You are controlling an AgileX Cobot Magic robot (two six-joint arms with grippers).
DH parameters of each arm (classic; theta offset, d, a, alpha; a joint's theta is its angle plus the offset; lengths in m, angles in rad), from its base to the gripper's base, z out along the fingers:
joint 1: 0 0.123 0 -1.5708
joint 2: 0.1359 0 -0.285 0
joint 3: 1.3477 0 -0.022 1.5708
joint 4: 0 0.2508 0 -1.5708
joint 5: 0 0 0.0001 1.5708
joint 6: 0 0.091 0 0
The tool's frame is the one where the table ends.
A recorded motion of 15 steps. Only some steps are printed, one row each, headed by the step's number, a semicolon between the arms.
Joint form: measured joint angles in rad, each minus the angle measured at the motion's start. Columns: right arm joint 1, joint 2, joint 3, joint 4, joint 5, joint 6; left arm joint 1, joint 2, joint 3, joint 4, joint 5, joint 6.
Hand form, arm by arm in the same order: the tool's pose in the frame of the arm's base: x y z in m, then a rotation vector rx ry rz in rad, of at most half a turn. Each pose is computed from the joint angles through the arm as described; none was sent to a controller.
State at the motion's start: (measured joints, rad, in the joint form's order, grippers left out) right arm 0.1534 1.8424 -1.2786 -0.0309 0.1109 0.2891; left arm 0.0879 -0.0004 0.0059 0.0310 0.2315 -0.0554
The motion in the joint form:
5: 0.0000 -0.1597 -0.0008 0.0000 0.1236 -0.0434; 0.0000 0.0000 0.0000 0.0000 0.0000 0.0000
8: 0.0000 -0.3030 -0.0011 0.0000 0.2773 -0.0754; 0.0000 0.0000 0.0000 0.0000 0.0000 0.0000
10: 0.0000 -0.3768 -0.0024 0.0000 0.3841 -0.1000; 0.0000 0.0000 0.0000 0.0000 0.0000 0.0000
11: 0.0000 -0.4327 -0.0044 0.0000 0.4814 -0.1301; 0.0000 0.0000 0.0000 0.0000 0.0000 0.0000
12: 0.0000 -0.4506 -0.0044 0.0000 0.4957 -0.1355; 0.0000 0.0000 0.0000 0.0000 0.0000 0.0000
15: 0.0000 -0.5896 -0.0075 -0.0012 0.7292 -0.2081; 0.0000 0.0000 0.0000 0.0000 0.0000 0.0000
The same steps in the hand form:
5: 0.3881 0.0593 0.2946 0.0705 2.1273 0.2110; 0.0555 0.0055 0.1902 -0.1025 1.7177 0.0525
8: 0.3536 0.0536 0.3366 0.0408 2.1366 0.1867; 0.0555 0.0055 0.1902 -0.1025 1.7177 0.0525
10: 0.3322 0.0500 0.3545 0.0177 2.1675 0.1655; 0.0555 0.0055 0.1902 -0.1025 1.7177 0.0525
11: 0.3142 0.0470 0.3662 -0.0124 2.2058 0.1411; 0.0555 0.0055 0.1902 -0.1025 1.7177 0.0525
12: 0.3091 0.0462 0.3708 -0.0178 2.2020 0.1383; 0.0555 0.0055 0.1902 -0.1025 1.7177 0.0525
15: 0.2603 0.0380 0.3953 -0.0950 2.2893 0.0832; 0.0555 0.0055 0.1902 -0.1025 1.7177 0.0525

